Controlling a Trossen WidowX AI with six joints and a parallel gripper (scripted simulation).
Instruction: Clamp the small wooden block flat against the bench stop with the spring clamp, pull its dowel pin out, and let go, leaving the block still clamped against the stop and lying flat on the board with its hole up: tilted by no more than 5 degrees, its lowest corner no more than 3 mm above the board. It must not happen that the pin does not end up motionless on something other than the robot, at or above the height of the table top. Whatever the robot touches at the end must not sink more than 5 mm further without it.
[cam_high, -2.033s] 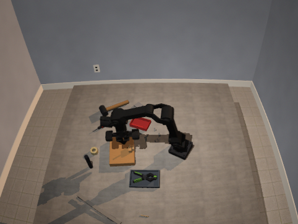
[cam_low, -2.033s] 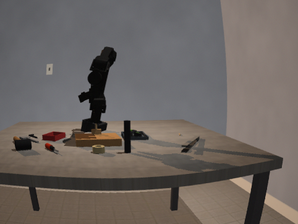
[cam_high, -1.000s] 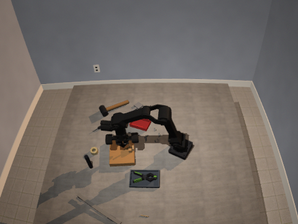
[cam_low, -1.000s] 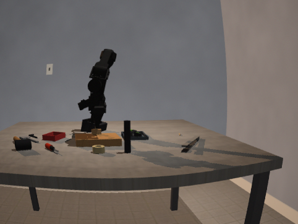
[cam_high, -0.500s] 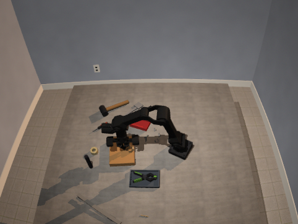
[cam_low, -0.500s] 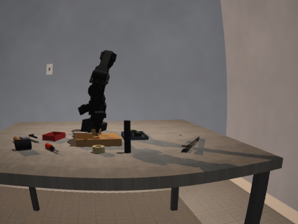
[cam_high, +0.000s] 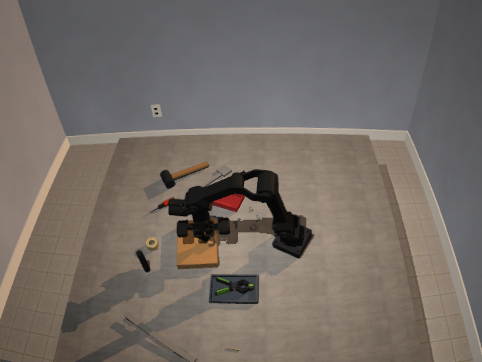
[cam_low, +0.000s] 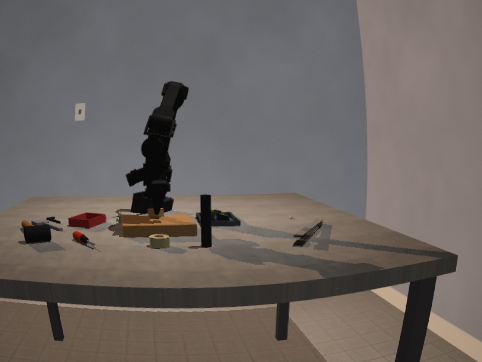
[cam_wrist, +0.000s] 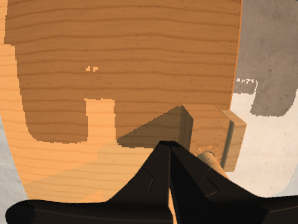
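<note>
My hand is 2 cm past the dowel pin and 2 cm above it. Round my hand: wooden board: 6 cm below, 4 cm ahead; then bench stop: 3 cm below, 3 cm behind, 1 cm to the right; then small wooden block: 3 cm below, 2 cm behind.
</note>
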